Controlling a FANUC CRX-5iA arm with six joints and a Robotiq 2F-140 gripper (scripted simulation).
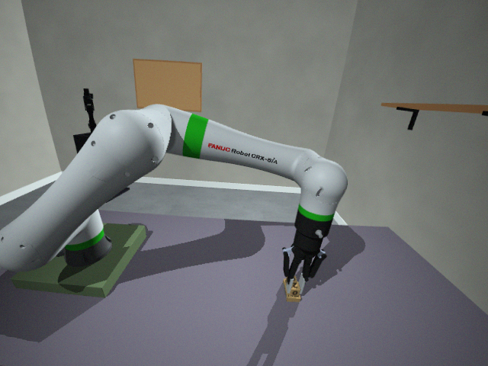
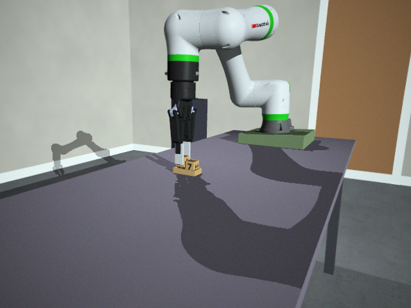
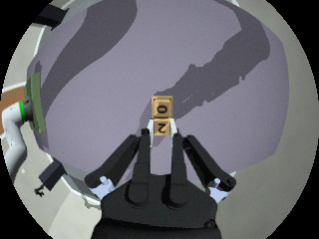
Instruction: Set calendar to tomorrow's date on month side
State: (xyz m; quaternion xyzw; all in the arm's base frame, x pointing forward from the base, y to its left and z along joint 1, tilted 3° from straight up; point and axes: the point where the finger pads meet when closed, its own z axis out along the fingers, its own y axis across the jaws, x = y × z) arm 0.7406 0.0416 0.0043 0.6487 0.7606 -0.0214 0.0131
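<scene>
The wooden calendar tray lies 2 cm to the left of my hand and 5 cm below it.
</scene>
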